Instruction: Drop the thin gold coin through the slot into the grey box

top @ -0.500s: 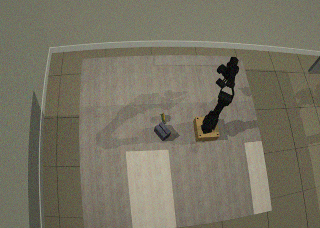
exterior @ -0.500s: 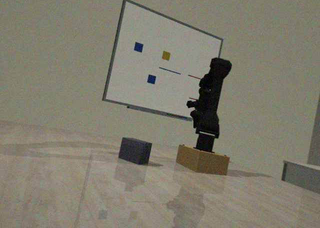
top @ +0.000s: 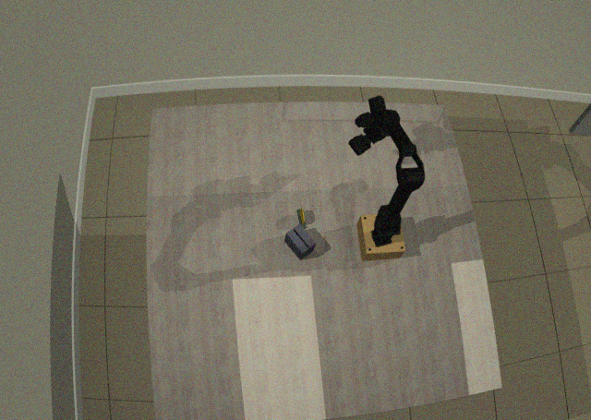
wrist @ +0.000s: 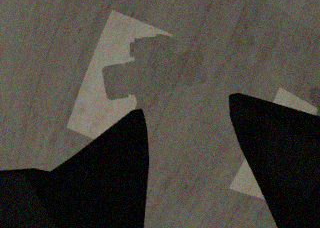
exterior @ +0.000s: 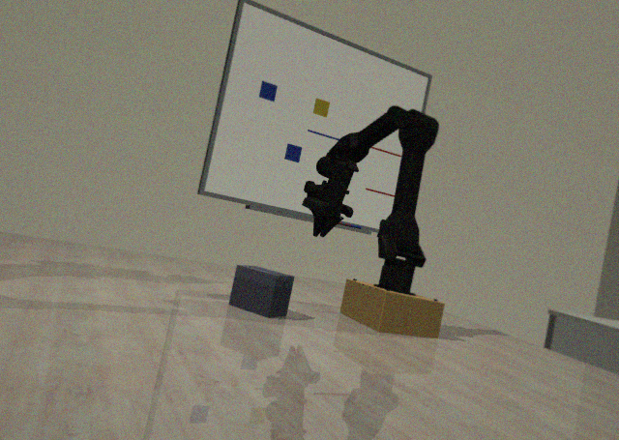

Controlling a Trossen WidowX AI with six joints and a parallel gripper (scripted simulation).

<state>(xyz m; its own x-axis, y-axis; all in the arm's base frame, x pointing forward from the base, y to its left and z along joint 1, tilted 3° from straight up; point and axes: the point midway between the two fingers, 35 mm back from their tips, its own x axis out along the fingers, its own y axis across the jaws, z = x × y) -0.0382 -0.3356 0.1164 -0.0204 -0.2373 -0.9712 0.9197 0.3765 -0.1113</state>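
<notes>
Now: the gold coin 29 cm ahead of my gripper tip, 18 cm to the left of it and 12 cm below it.
</notes>
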